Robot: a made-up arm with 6 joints. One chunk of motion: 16 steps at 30 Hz.
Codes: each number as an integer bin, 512 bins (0 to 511) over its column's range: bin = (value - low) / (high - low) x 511, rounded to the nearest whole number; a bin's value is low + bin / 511 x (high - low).
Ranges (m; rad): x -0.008..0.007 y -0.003..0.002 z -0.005..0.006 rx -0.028..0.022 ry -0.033..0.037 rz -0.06..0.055
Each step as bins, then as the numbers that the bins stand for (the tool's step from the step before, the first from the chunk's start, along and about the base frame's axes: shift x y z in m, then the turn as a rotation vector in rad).
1 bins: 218 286 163 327 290 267
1 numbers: -0.00160 -0.00020 -0.00149 0.00400 0.00673 0.00009
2 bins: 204 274 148 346 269 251
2 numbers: -0.00201 -0.00032 -0.00181 0.00586 0.00385 -0.00351
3 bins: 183 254 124 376 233 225
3 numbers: -0.00263 -0.00051 -0.00233 0.00879 -0.00108 -0.00936
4 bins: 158 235 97 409 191 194
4 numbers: -0.00336 -0.00070 -0.00291 0.01202 -0.00684 -0.01634
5 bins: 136 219 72 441 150 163
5 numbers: -0.00401 -0.00086 -0.00345 0.01515 -0.01245 -0.02332
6 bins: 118 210 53 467 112 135
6 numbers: -0.00454 -0.00095 -0.00386 0.01769 -0.01766 -0.02962
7 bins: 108 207 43 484 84 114
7 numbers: -0.00483 -0.00097 -0.00407 0.01936 -0.02149 -0.03434
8 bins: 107 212 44 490 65 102
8 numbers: -0.00486 -0.00093 -0.00405 0.01995 -0.02410 -0.03705
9 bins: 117 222 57 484 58 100
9 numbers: -0.00457 -0.00083 -0.00377 0.01936 -0.02505 -0.03750
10 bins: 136 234 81 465 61 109
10 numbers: -0.00401 -0.00071 -0.00326 0.01750 -0.02464 -0.03547
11 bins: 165 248 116 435 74 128
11 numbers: -0.00316 -0.00057 -0.00250 0.01456 -0.02286 -0.03119
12 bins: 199 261 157 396 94 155
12 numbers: -0.00216 -0.00045 -0.00162 0.01075 -0.02012 -0.02512
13 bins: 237 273 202 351 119 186
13 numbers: -0.00104 -0.00033 -0.00065 0.00634 -0.01670 -0.01814
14 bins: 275 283 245 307 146 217
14 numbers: 0.00007 -0.00023 0.00027 0.00204 -0.01300 -0.01116
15 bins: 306 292 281 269 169 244
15 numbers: 0.00098 -0.00014 0.00105 -0.00168 -0.00985 -0.00509
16 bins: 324 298 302 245 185 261
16 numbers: 0.00151 -0.00008 0.00150 -0.00403 -0.00766 -0.00126
